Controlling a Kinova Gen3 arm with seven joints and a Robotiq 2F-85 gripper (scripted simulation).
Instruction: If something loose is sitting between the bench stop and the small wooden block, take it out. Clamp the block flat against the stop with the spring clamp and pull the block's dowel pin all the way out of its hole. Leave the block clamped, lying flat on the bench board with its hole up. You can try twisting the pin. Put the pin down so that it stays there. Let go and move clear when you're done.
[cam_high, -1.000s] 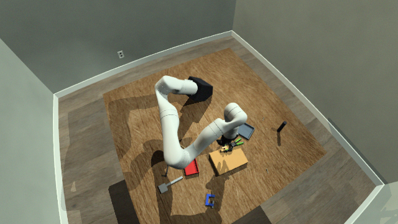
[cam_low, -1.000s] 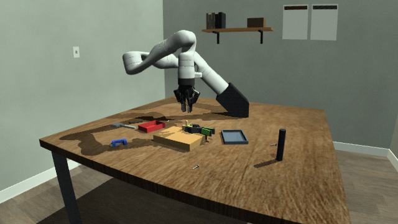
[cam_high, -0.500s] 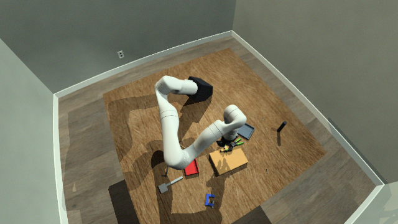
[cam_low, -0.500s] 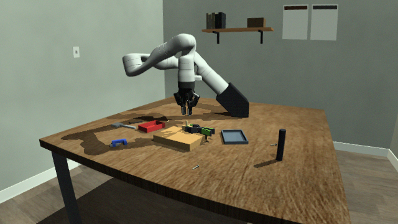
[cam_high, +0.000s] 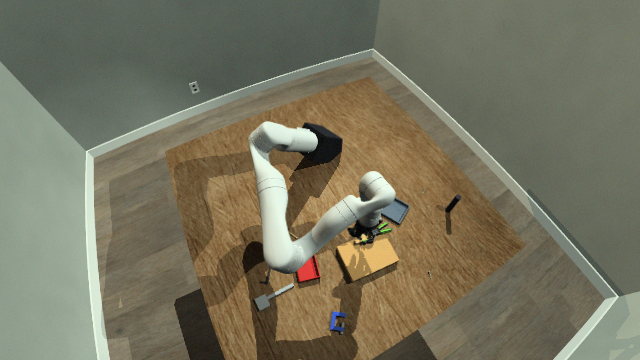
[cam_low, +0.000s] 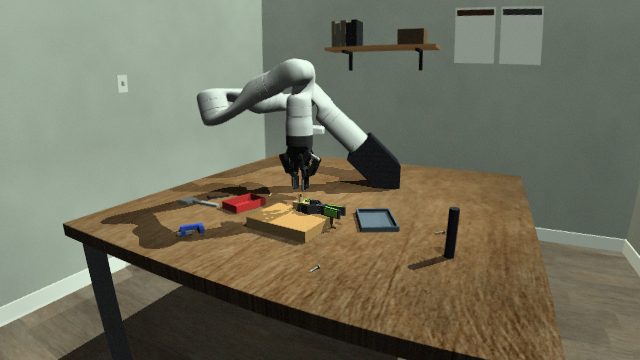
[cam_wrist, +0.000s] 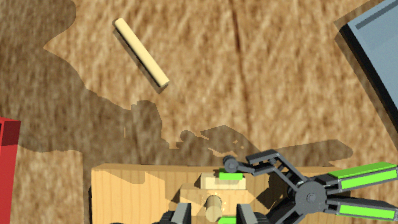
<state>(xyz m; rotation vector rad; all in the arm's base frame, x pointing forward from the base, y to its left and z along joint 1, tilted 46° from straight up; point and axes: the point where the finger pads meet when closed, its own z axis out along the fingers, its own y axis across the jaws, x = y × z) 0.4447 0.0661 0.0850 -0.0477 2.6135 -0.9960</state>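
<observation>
The dowel pin lies 5 cm below my hand. Round my hand: thin pale stick (12 cm behind, 11 cm below, 5 cm to the right); small wooden block (7 cm below); tan bench board (9 cm below, 6 cm ahead).
</observation>
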